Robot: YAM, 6 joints.
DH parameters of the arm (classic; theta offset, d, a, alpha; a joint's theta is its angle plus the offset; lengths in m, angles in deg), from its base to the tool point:
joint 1: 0 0.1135 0.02 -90
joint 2: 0 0 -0.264 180
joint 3: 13.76 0 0.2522 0
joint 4: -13.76 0 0.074 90
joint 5: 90 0 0 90
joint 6: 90 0.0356 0 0
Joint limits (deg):
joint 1: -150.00..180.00
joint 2: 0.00..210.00
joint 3: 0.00..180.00
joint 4: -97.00..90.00
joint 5: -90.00..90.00
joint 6: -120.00..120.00
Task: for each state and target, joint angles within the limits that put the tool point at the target. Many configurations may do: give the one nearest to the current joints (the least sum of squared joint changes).
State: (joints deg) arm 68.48 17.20 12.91 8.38 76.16 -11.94
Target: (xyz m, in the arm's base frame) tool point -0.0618 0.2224 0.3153
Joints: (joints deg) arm 113.56 60.10 41.39 15.32 65.00 -11.94
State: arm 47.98 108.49 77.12 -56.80 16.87 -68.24
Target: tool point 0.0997 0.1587 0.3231
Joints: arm 60.62 67.13 69.76 -77.75 14.65 -68.24
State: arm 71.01 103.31 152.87 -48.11 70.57 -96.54
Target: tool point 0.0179 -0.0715 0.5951
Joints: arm 76.45 58.07 141.01 -78.11 73.62 -96.54
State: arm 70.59 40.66 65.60 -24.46 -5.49 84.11
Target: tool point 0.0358 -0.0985 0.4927
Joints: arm 107.48 13.23 78.11 -24.01 7.37 84.11
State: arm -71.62 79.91 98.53 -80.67 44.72 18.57
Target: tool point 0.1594 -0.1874 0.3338
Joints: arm -44.23 83.73 83.41 -84.87 40.44 18.57
